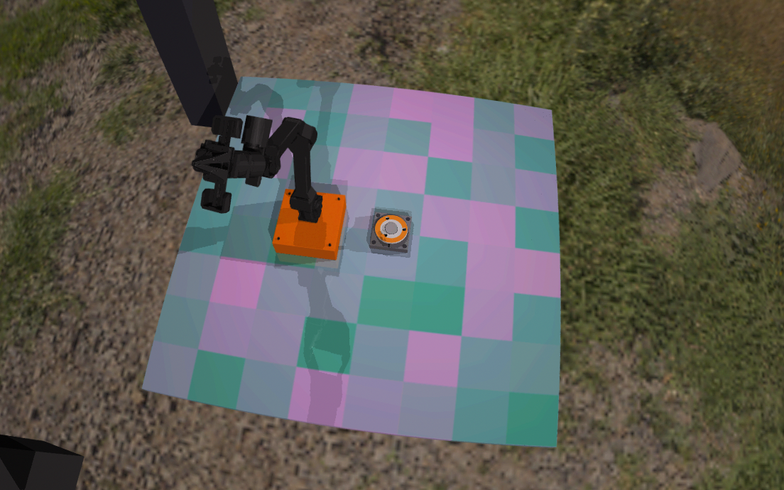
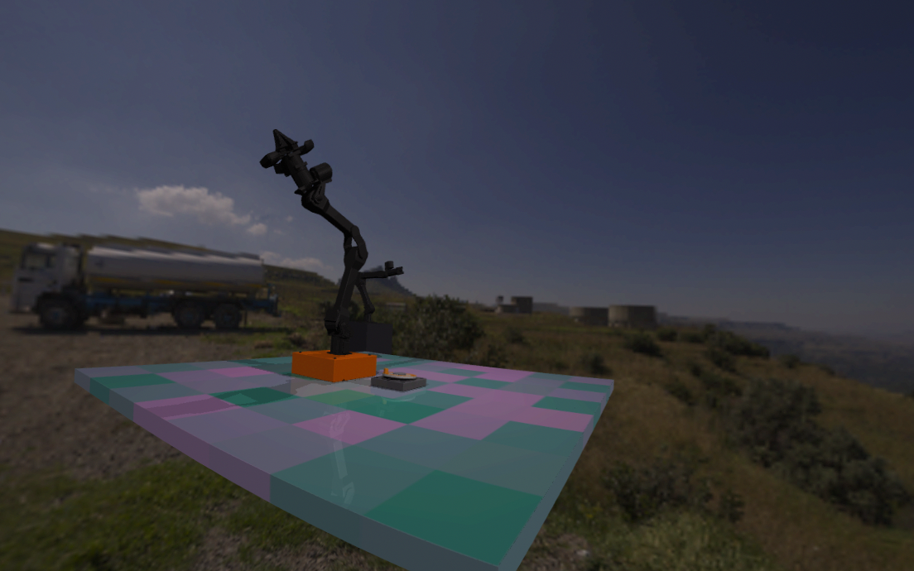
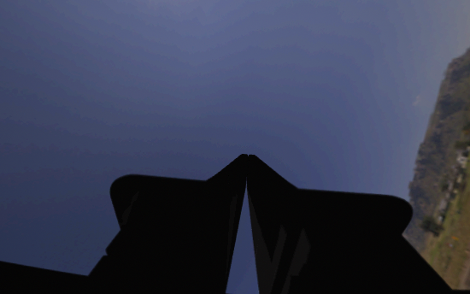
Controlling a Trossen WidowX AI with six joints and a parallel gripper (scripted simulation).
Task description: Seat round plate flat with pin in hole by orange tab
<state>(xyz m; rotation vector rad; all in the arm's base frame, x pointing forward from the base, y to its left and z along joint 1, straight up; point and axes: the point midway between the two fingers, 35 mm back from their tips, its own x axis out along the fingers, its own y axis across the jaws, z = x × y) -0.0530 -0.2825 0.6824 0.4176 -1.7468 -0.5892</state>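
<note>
Now: gripper tip 74 cm above the round plate, 32 cm short of it and 30 cm to the right of it. Round my gripper tip: square grey base 76 cm below, 33 cm ahead, 32 cm to the left.
</note>
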